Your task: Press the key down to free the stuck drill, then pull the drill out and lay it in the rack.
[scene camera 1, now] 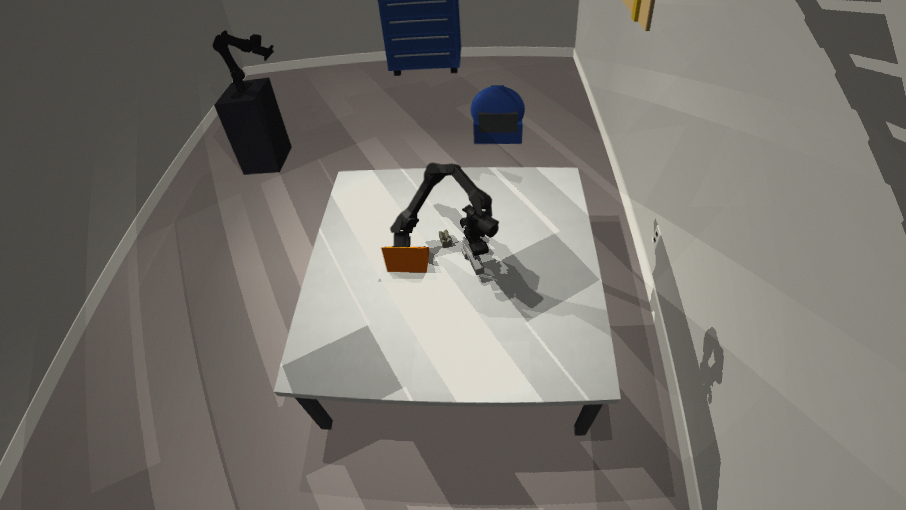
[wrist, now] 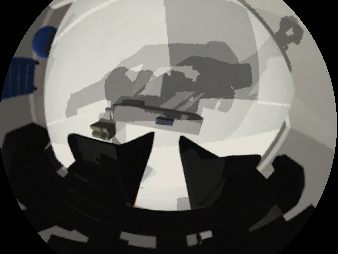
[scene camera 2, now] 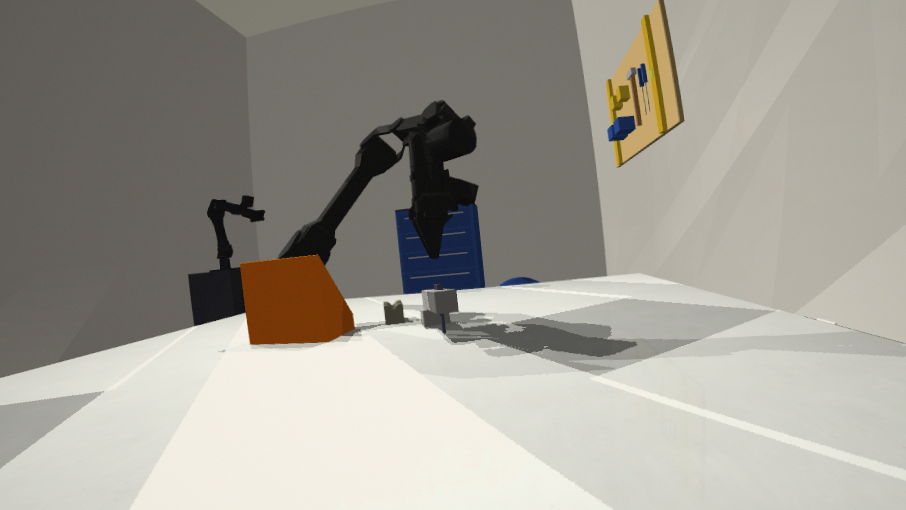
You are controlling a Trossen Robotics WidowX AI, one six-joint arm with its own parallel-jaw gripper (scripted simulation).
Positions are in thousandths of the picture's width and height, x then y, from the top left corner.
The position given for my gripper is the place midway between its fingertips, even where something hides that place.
I see my gripper (scene camera 2: 480,507).
My gripper is seen too in the wrist view (wrist: 496,541).
